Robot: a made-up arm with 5 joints.
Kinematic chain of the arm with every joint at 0, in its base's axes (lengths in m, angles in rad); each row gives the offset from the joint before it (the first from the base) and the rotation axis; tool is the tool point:
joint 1: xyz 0 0 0.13 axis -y
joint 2: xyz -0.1 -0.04 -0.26 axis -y
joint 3: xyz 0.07 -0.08 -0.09 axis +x
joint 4: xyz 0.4 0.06 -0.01 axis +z
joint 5: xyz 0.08 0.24 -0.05 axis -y
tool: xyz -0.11 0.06 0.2
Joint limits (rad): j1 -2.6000..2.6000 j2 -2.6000..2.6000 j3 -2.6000..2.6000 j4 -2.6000..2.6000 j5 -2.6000..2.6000
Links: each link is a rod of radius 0.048 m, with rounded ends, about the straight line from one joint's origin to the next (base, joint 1, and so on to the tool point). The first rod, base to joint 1, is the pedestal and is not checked.
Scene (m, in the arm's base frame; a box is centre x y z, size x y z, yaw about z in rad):
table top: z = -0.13
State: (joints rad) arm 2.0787 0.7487 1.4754 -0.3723 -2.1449
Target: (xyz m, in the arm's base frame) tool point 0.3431 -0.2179 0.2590
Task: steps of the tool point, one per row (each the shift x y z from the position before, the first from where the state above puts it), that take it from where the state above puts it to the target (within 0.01 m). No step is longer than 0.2 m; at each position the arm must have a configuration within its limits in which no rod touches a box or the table.
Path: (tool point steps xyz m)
1: 0.0427 0.0753 -0.0855
2: 0.0799 0.0947 -0.0575
3: 0.1150 0.0924 -0.0230
4: 0.1430 0.0672 0.0089
5: 0.1577 0.0234 0.0314
6: 0.1549 -0.0310 0.0401
7: 0.1324 -0.0851 0.0344
8: 0.0913 -0.1282 0.0182
9: 0.0368 -0.1521 -0.0024
10: -0.0231 -0.1521 -0.0193

